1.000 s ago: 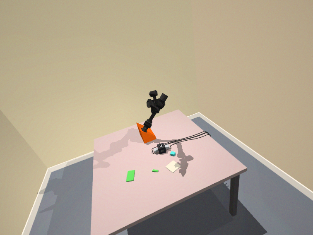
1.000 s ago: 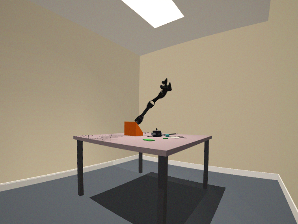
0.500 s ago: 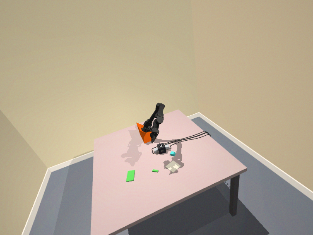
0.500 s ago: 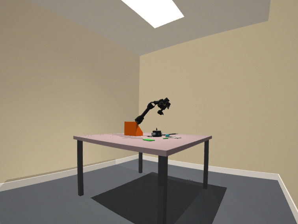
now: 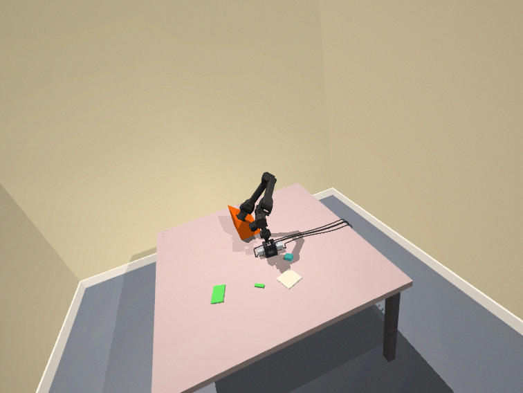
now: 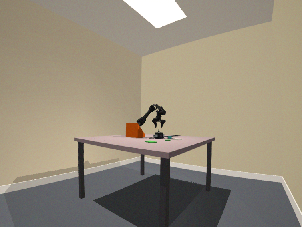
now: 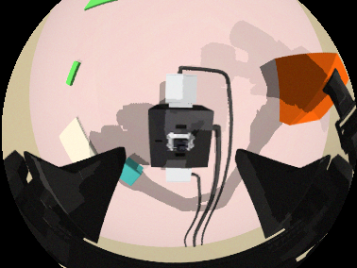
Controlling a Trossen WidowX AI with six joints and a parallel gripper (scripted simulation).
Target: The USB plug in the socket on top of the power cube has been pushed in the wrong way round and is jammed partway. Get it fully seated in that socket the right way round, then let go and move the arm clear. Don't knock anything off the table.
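Now: gripper tip 1 cm to the right of the USB plug and 4 cm above it. Also, from my gripper tip: green card (16 cm ahead, 37 cm to the right, 13 cm below); then teal cube (11 cm ahead, 9 cm to the left, 12 cm below); then cream pad (25 cm ahead, 3 cm to the left, 13 cm below).
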